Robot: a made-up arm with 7 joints. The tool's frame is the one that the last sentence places.
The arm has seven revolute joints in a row. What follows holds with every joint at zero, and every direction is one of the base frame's. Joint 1 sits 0.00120 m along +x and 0.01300 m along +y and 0.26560 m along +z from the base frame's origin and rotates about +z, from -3.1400 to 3.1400 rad. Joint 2 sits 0.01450 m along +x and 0.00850 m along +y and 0.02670 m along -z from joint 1 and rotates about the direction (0, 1, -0.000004), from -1.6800 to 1.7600 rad. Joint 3 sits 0.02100 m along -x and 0.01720 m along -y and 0.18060 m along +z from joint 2 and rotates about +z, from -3.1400 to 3.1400 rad. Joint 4 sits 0.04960 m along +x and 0.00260 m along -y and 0.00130 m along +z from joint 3 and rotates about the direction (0, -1, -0.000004), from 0.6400 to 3.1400 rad. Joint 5 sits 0.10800 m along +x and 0.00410 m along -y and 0.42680 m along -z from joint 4 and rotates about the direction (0, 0.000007, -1), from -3.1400 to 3.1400 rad. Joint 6 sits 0.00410 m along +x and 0.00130 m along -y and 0.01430 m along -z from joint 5 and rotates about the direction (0, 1, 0.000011), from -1.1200 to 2.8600 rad. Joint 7 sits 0.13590 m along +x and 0.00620 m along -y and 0.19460 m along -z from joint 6 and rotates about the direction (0, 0.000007, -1), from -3.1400 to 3.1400 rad. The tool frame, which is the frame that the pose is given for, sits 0.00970 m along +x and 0.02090 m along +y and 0.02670 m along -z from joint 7; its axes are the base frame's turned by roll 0.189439, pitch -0.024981 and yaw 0.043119 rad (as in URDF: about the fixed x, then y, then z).
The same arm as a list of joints. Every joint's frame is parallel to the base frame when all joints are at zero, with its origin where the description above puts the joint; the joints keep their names.
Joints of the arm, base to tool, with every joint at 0 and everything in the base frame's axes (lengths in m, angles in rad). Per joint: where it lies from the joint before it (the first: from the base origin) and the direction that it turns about. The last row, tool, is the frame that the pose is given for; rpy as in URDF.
joint 1: axis 0 0 1 origin 0.0012 0.0130 0.2656
joint 2: axis 0 1 0 origin 0.0145 0.0085 -0.0267
joint 3: axis 0 0 1 origin -0.0210 -0.0172 0.1806
joint 4: axis 0 -1 0 origin 0.0496 -0.0026 0.0013
joint 5: axis 0 0 -1 origin 0.1080 -0.0041 -0.4268
joint 6: axis 0 1 0 origin 0.0041 -0.0013 -0.0143
joint 7: axis 0 0 -1 origin 0.1359 -0.0062 -0.1946
tool: origin 0.0097 0.0209 -0.0267 rpy 0.1894 -0.0250 0.0431
Joint limits (rad, base to tool): -3.1400..3.1400 -1.6800..1.7600 -3.1400..3.1400 0.6400..3.1400 -3.1400..3.1400 -1.1200..2.8600 -3.1400..3.1400

